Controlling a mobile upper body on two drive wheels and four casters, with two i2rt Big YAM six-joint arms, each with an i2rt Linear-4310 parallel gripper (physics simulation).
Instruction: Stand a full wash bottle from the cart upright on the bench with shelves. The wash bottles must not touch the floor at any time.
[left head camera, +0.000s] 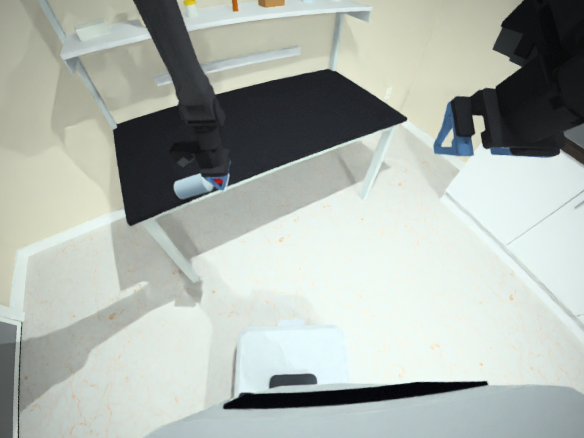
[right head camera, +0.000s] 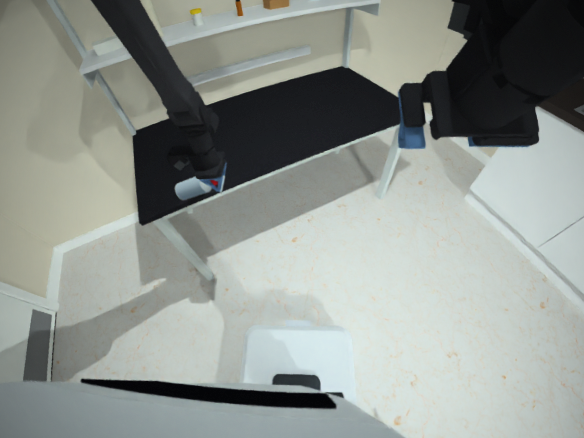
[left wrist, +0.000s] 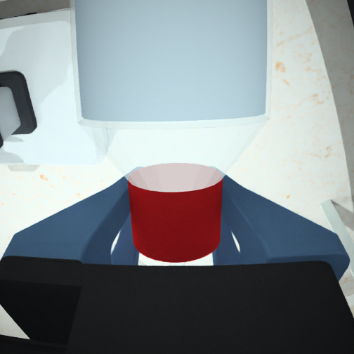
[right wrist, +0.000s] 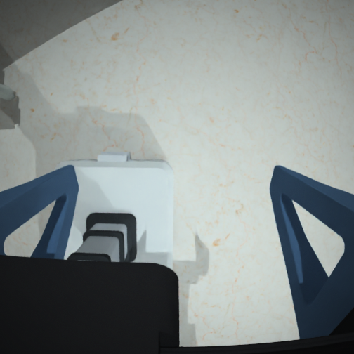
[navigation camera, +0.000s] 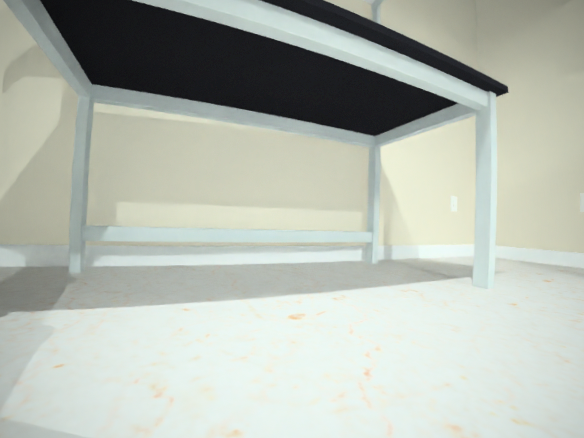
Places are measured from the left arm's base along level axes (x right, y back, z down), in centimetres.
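Pixels of known places: left gripper, fingertip midpoint: (left head camera: 222, 186) (right head camera: 220, 187); right gripper, fingertip midpoint: (left head camera: 463, 149) (right head camera: 435, 142).
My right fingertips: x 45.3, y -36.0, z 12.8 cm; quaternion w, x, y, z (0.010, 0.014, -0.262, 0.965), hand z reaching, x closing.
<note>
Ahead of a thing's pixels: the offset from my right fingertips to its top centre. "spot": to the spot under its first point.
The wash bottle {spot: dy -21.4, dx -52.6, dz +30.7 cm} (left head camera: 192, 186) (right head camera: 192, 189) (left wrist: 172, 60), with pale blue contents and a red cap, is held on its side, slightly tilted. My left gripper (left head camera: 220, 182) (right head camera: 216, 184) (left wrist: 175, 177) is shut on its red cap. In the head views the bottle shows over the front left part of the black-topped bench (left head camera: 280, 120) (right head camera: 290, 115) (navigation camera: 250, 60); its height above the top is hard to tell. My right gripper (left head camera: 482, 152) (right head camera: 447, 142) (right wrist: 173, 176) is open and empty, to the right of the bench in the left head view. The cart does not show.
A shelf (left head camera: 300, 11) (right head camera: 220, 32) above the bench holds a yellow-lidded jar {dy -104.1, dx -66.0, dz +0.3 cm} (left head camera: 191, 9) (right head camera: 197, 17), an orange bottle (left head camera: 235, 5) (right head camera: 239, 8) and a brown box (left head camera: 271, 2) (right head camera: 276, 4). A white cabinet (left head camera: 515, 195) (right head camera: 540, 175) stands at the right. A bench leg {spot: dy -97.2, dx +39.6, dz +95.6 cm} (navigation camera: 485, 200) stands ahead.
</note>
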